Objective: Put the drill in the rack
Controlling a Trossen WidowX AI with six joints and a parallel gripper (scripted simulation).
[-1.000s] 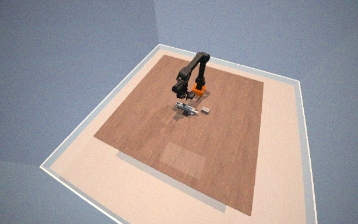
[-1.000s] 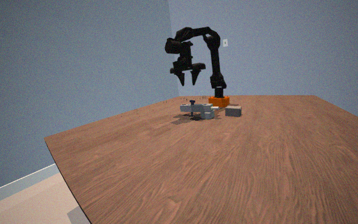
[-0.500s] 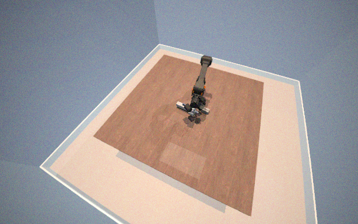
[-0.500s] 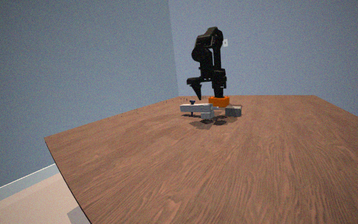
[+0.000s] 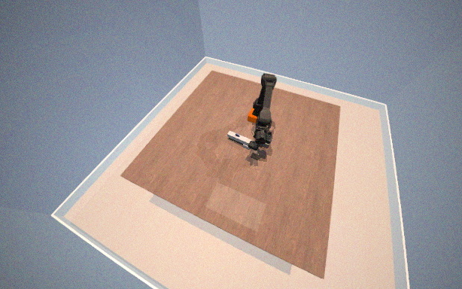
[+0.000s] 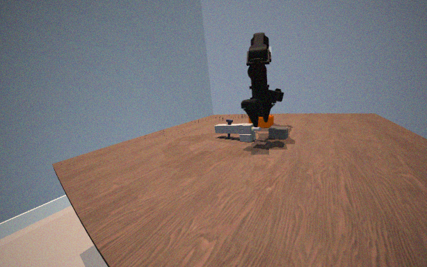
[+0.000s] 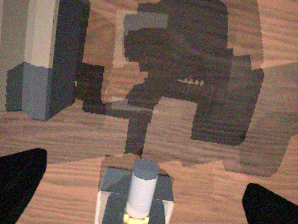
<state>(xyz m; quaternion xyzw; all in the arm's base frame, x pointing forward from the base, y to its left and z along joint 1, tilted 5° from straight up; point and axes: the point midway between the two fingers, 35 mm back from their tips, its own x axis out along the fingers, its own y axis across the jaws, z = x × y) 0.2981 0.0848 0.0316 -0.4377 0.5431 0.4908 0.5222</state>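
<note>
My gripper tip is now 7 cm to the left of the yellowish drill, 2 cm above it and 1 cm past it. Round my gripper tip: grey rack (7 cm behind, 5 cm to the left, 5 cm below); then dark blue key (15 cm to the right, 2 cm below, 2 cm behind); then housing (12 cm to the right, 3 cm below, 2 cm behind).
</note>
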